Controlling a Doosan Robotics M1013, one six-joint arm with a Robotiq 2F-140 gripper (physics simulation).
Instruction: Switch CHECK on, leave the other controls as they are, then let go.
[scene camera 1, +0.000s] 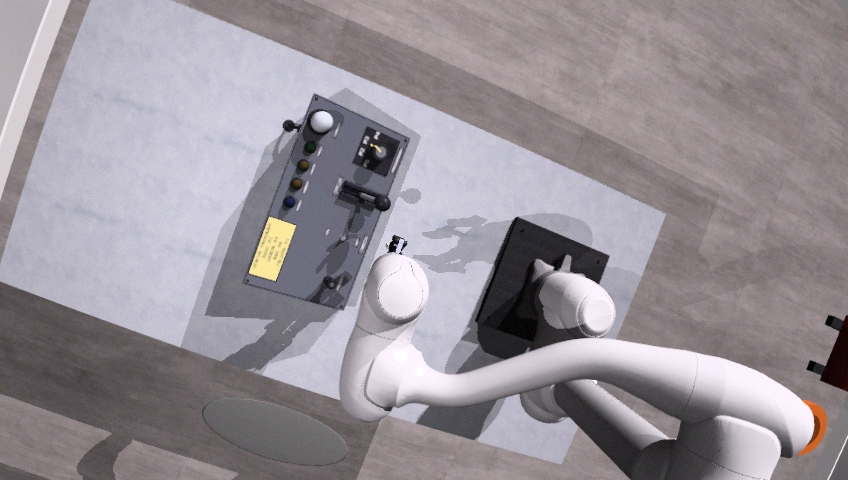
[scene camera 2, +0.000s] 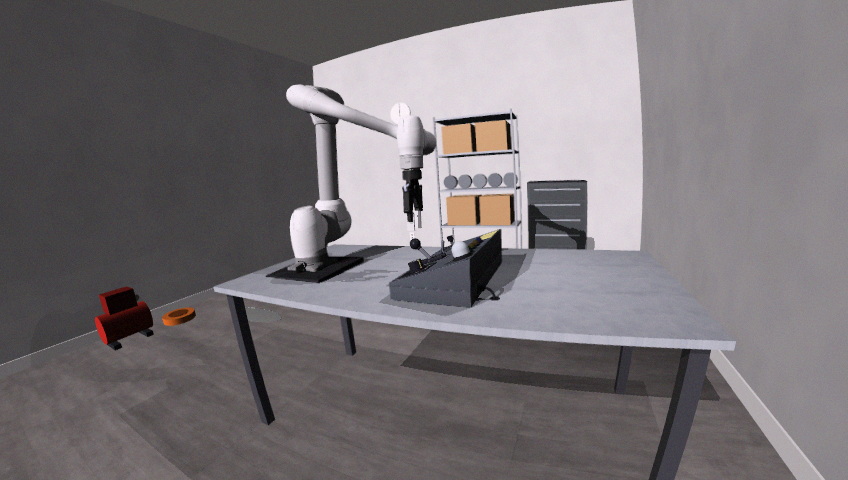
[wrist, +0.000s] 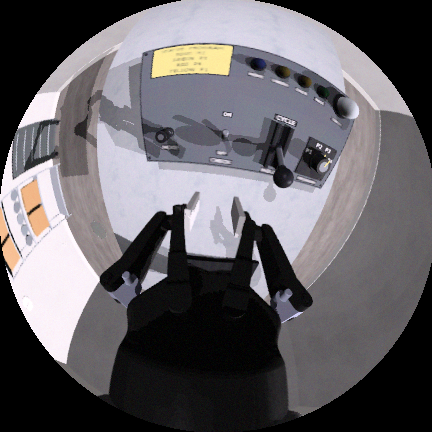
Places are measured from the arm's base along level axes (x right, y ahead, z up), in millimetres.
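Where they show: gripper, fingertip midpoint: (scene camera 2: 414, 229) (wrist: 215, 201); arm's base, link origin: (scene camera 1: 550, 295) (scene camera 2: 313, 265).
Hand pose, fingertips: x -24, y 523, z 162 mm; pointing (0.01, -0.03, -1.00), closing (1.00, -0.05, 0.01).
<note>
Each offset is from my fingertips to the centre of the thing. "spot": to the spot under its first point.
The grey sloped control panel @[dx +69, dy +172, dz -96 mm] (scene camera 1: 315, 196) (scene camera 2: 431, 292) (wrist: 185, 102) stands on the table. A small metal toggle switch @[dx +6, dy +114, dz -67 mm] (scene camera 1: 343, 238) (wrist: 225, 134) sits between an ON mark @[spot: dx +10, dy +159, dz -78 mm] (scene camera 1: 327, 231) (wrist: 227, 114) and a lower mark. Its tip appears to lean toward ON. The name plate @[spot: dx +4, dy +56, dz -112 mm] (wrist: 220, 161) below it is too blurred to read. My gripper (scene camera 1: 397, 244) (scene camera 2: 414, 224) (wrist: 215, 201) is partly open, with nothing between its fingers. It hangs above and off the panel's lower edge, apart from the switch.
A CYCLE lever with a black ball @[dx +123, dy +50, dz -32 mm] (scene camera 1: 382, 202) (scene camera 2: 414, 243) (wrist: 283, 177) projects from the panel. A rotary selector @[dx +246, dy +98, dz -76 mm] (scene camera 1: 379, 152) (wrist: 323, 165), a small black knob @[dx -114, dy +110, dz -59 mm] (scene camera 1: 331, 282) (wrist: 164, 134), a white dome @[spot: dx +261, dy +252, dz +8 mm] (scene camera 1: 321, 121) (scene camera 2: 460, 248) (wrist: 346, 107) and several lamps are also there.
</note>
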